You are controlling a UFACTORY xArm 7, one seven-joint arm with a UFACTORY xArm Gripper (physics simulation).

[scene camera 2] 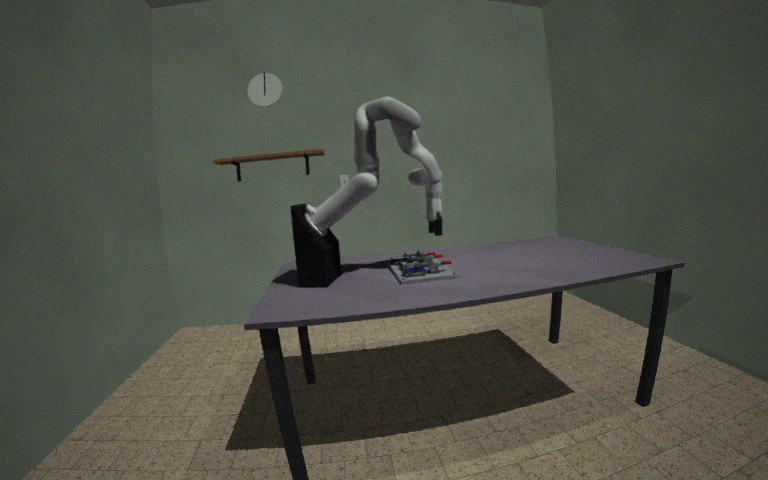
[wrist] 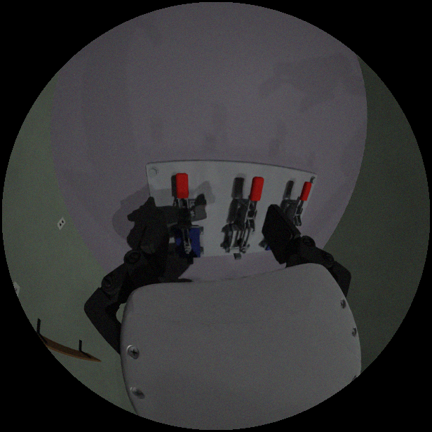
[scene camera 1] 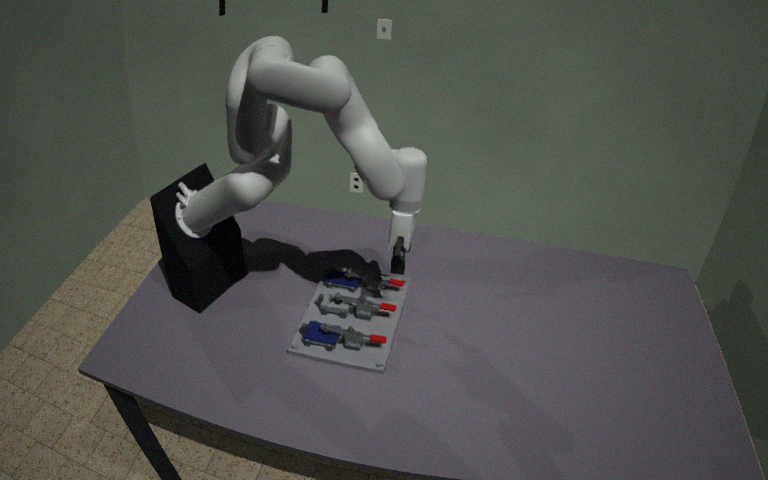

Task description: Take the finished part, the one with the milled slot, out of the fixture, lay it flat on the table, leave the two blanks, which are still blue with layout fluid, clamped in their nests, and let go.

Note:
In view: my gripper point(wrist: 217, 220) and a fixture plate point(scene camera 1: 384, 323).
The fixture plate is seen too in the wrist view point(wrist: 214, 183).

